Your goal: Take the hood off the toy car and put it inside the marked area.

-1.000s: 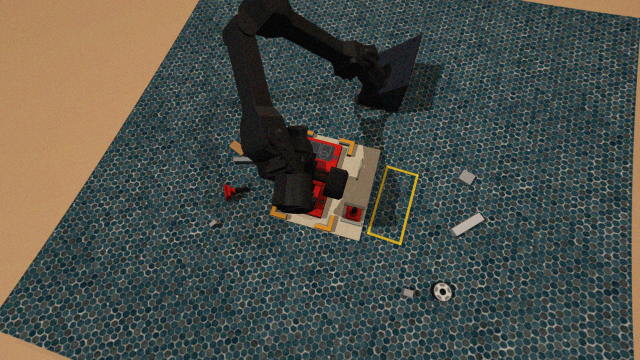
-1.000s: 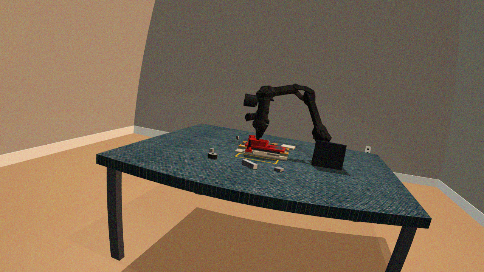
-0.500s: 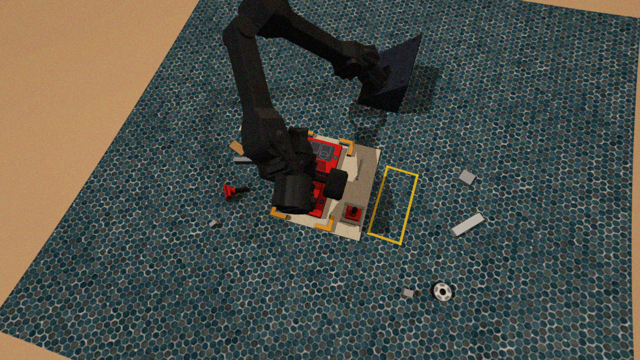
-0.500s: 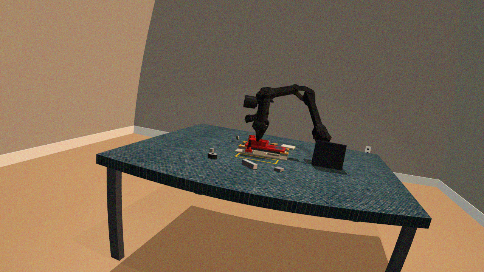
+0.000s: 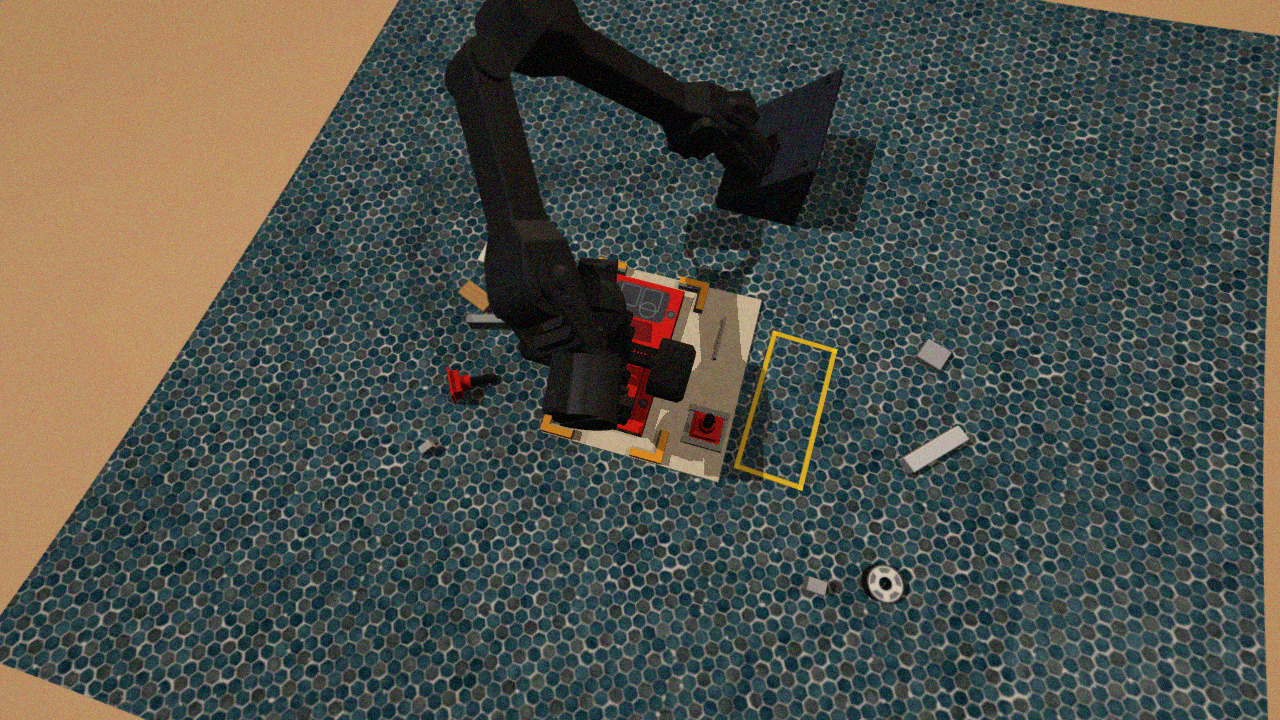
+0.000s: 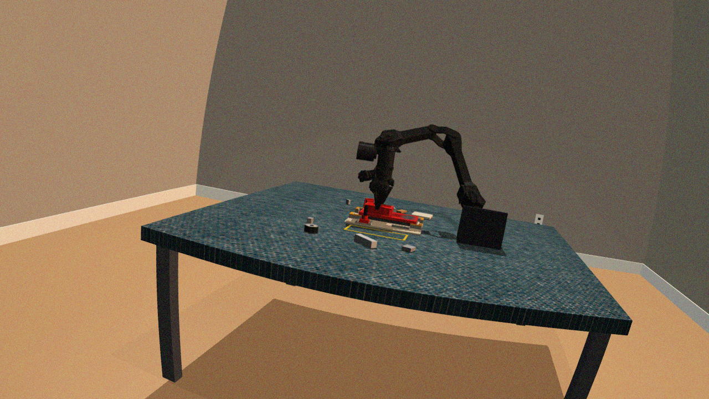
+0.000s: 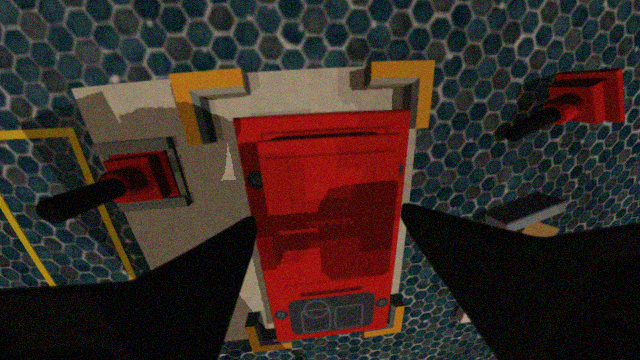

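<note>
Right now the red hood is right at my gripper tip.
</note>
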